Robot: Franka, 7 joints.
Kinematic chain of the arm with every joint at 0, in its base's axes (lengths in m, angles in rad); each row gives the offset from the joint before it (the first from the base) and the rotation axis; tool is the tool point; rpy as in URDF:
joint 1: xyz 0 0 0.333 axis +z
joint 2: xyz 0 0 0 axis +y
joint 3: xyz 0 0 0.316 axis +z
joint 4: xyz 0.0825 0 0 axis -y
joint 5: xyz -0.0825 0 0.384 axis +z
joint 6: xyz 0 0 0 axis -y
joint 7: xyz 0.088 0 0 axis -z
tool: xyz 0 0 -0.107 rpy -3.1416 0 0
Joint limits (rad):
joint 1: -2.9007..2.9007
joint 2: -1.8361..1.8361
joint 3: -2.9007..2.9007
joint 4: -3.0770..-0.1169
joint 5: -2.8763..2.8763
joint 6: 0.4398..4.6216
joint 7: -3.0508..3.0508
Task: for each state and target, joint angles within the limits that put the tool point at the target. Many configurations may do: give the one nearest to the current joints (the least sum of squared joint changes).
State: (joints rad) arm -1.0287 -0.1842 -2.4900 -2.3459 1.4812 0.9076 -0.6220
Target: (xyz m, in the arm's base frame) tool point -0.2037 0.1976 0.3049
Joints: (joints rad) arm -1.4814 -0.0988 -2.9007 -2.7443 1.2081 0.7393 -0.6220
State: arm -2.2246 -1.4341 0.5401 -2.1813 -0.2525 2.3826 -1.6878
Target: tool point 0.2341 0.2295 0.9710
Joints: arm -2.0310 -1.4589 0.1738 -1.6276 -0.2430 2.5291 -1.6878
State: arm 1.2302 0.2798 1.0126 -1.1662 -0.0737 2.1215 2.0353
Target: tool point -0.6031 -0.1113 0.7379
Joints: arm 1.4574 -0.3068 1.6549 -1.4266 -0.0383 2.2165 2.0353
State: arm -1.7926 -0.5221 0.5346 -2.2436 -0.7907 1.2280 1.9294
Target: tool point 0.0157 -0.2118 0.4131
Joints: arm -1.7241 -0.6586 0.5857 -2.7532 -0.5981 0.9759 1.9294
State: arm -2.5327 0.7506 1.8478 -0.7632 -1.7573 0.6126 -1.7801
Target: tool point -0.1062 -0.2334 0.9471
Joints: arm -2.4393 0.2206 1.9396 -0.1998 -1.5461 0.4398 -1.7801
